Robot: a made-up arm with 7 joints.
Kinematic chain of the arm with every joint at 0, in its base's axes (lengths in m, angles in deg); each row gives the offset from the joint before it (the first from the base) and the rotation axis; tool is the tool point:
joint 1: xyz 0 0.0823 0 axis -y
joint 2: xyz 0 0.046 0 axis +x
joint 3: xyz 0 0 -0.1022 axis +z
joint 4: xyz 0 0 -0.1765 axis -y
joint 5: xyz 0 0 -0.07 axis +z
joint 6: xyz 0 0 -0.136 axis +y
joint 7: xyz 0 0 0 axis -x
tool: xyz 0 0 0
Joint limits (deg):
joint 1: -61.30..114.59
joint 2: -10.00..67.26
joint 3: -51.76..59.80
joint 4: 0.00..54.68
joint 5: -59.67..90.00
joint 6: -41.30..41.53
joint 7: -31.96..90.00
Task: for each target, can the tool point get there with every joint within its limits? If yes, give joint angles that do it. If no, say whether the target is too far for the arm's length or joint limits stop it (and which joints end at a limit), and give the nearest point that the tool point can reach.
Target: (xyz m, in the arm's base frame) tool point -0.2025 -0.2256 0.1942
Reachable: no: joint limits stop it (at a limit: joint 1, joint 2, joint 3, joint 4) | nearest point -0.2736 -0.0708 -0.2684 | short by 0.493 m
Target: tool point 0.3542 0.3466 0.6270
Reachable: no: too far | nearest point 0.2815 0.2716 0.3046 | short by 0.339 m
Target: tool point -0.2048 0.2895 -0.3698
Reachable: yes | joints -47.94 18.94 9.39 42.52 -35.01 -26.71 18.40
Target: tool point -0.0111 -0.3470 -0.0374
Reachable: no: joint limits stop it (at a limit: joint 2, joint 3, joint 4) | nearest point -0.1090 -0.0708 -0.3674 | short by 0.441 m
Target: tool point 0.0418 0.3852 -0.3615
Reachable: yes | joints -15.98 29.72 22.02 47.00 -10.70 -1.11 43.79
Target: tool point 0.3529 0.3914 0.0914
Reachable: yes | joints 88.92 22.89 47.19 44.45 74.13 -11.03 67.21
